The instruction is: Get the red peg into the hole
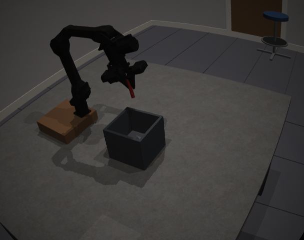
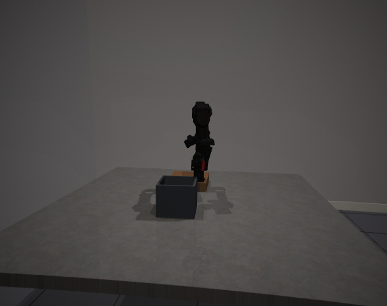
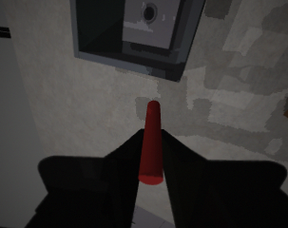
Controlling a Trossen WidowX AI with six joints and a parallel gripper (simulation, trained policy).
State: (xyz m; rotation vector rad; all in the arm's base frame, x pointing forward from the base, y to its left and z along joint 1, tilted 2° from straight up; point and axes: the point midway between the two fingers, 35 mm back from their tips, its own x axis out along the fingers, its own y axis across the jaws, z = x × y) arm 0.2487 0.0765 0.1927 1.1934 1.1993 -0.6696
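Right now my gripper tip is 15 cm above the plate, 11 cm to the left of it and 9 cm short of it. From my gripper tip the other things lie so: red peg 1 cm to the right, 1 cm above.
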